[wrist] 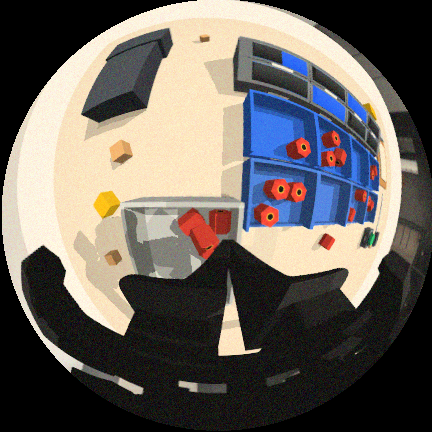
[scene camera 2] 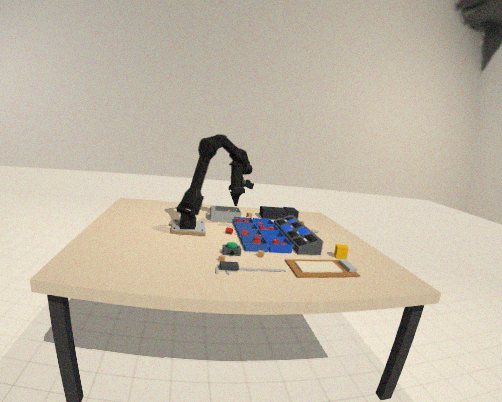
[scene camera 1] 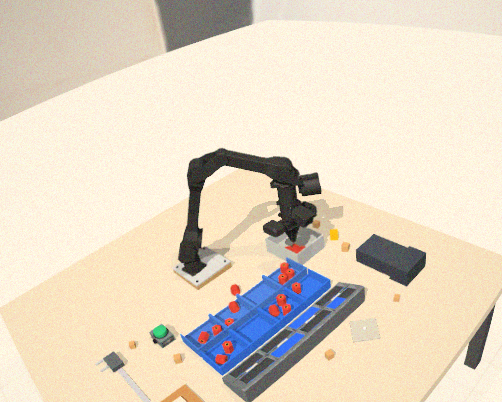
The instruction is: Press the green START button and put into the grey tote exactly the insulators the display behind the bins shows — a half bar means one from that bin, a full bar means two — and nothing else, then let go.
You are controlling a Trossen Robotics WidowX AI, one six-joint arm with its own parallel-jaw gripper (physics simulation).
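Places are measured from the arm's base along level axes (x back, y right, z up), in metres.
Pixels of known places: gripper, between the fingertips: [wrist: 226, 244] [scene camera 2: 235, 206] [scene camera 1: 293, 241]; arm's base, origin of its link: [scene camera 2: 187, 226] [scene camera 1: 194, 267].
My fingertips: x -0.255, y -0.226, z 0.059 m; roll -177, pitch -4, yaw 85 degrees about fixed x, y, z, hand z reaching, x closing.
For each thing: its top centre in the pictures, then the offset to it from my fingertips.
- grey tote, centre of its top: [wrist: 181, 267] [scene camera 1: 294, 236] [scene camera 2: 225, 208] dx +0.041, dy -0.049, dz -0.027 m
- loose red insulator, centre of its top: [wrist: 330, 243] [scene camera 1: 234, 287] [scene camera 2: 229, 228] dx +0.066, dy +0.220, dz -0.057 m
- green START button, centre of its top: [scene camera 1: 159, 329] [scene camera 2: 232, 242] [wrist: 372, 239] dx +0.106, dy +0.490, dz -0.041 m
- dark stepped box, centre of its top: [scene camera 1: 390, 251] [scene camera 2: 279, 208] dx -0.277, dy -0.137, dz -0.025 m
- caliper, centre of its top: [scene camera 1: 120, 376] [scene camera 2: 252, 266] [wrist: 381, 222] dx +0.073, dy +0.669, dz -0.062 m
- wooden frame, centre of its top: [scene camera 2: 322, 264] [wrist: 384, 157] dx -0.189, dy +0.652, dz -0.063 m
My gripper [scene camera 1: 294, 240] [scene camera 2: 235, 204] [wrist: 226, 244] is shut and empty, pointing down above the grey tote [scene camera 1: 274, 249] [scene camera 2: 219, 215] [wrist: 175, 202]. In the wrist view three red insulators lie in the tote, one [wrist: 220, 221] near its wall and two touching [wrist: 191, 221] [wrist: 204, 241]. A loose red insulator [scene camera 1: 235, 289] [scene camera 2: 229, 230] [wrist: 327, 241] lies on the table beside the blue bins [scene camera 1: 255, 327] [wrist: 280, 120]. Several insulators lie in the bins. The display [scene camera 1: 300, 348] [scene camera 2: 314, 246] [wrist: 243, 75] shows blue bars of different lengths. The green START button [scene camera 1: 160, 331] [scene camera 2: 232, 245] stands beyond the bins' end.
A dark stepped box [scene camera 1: 390, 257] [scene camera 2: 277, 212] [wrist: 120, 75] and a yellow cube [scene camera 1: 334, 234] [wrist: 106, 204] stand near the tote. Small wooden cubes are scattered around. A caliper [scene camera 1: 114, 361] [scene camera 2: 229, 266], a wooden frame [scene camera 2: 325, 274] and another yellow cube [scene camera 2: 341, 251] lie toward the button's side.
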